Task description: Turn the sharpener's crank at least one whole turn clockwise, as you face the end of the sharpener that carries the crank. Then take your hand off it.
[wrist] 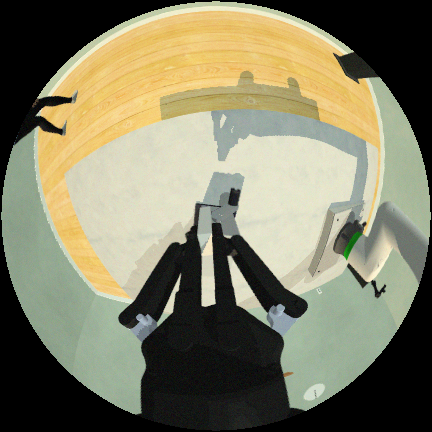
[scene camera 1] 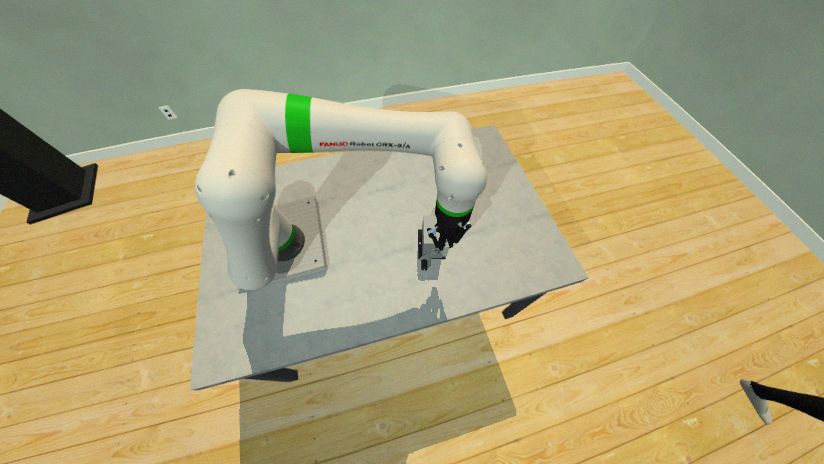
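Where they show: gripper, fingertip midpoint: (wrist: 205, 215) (scene camera 1: 443, 252); arm's base, origin of the base link: (wrist: 342, 237) (scene camera 1: 285, 242).
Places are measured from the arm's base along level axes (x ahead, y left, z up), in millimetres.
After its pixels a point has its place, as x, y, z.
Note:
The sharpener (scene camera 1: 420, 244) {472, -204, -27} (wrist: 229, 225) {468, -265, 59}, grey with dark parts, stands on the grey table (scene camera 1: 369, 299) {216, -324, -35} (wrist: 140, 200) {675, -349, -36}. Its crank has a black handle (scene camera 1: 424, 265) {439, -303, 12} (wrist: 234, 196) {441, -301, 12}, which in the scene view is at the near end, low down. My gripper (scene camera 1: 444, 250) {497, -318, 100} (wrist: 205, 215) {497, -318, 100} is shut and empty, pointing down close beside the sharpener. In the wrist view its tips lie left of the handle, with a visible gap between them and the handle. The fingers hide part of the sharpener and the crank arm; whether they touch the crank arm cannot be told.
The arm's base plate (scene camera 1: 314, 230) {116, 2, 10} (wrist: 324, 245) {133, -19, 5} is on the table, left of the sharpener in the scene view. A black post (scene camera 1: 34, 172) (wrist: 359, 66) stands on the floor beyond the table. A person's leg (scene camera 1: 789, 397) (wrist: 56, 101) shows beyond the table.

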